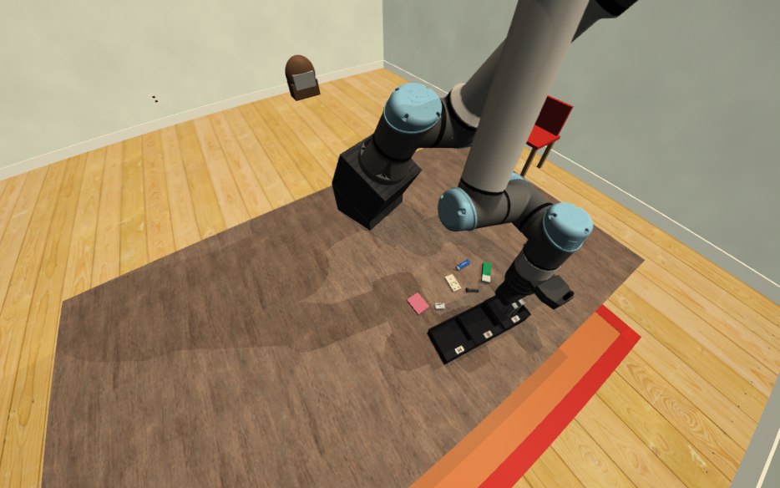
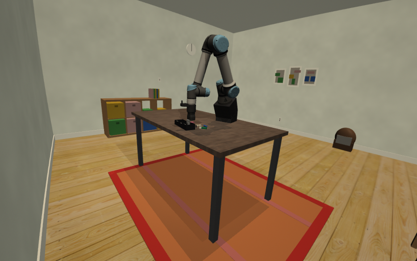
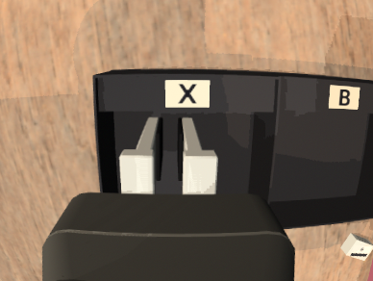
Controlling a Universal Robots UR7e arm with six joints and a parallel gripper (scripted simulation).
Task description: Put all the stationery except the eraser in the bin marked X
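My gripper is now 13 cm past the pencil sharpener, 12 cm to the left of it and 3 cm above it. Also, from my hand: white eraser (11 cm behind, 6 cm to the left, 3 cm below); black bolt (11 cm behind, 3 cm below, 2 cm to the right); black three-part bin (9 cm to the right, 3 cm behind, 1 cm below).
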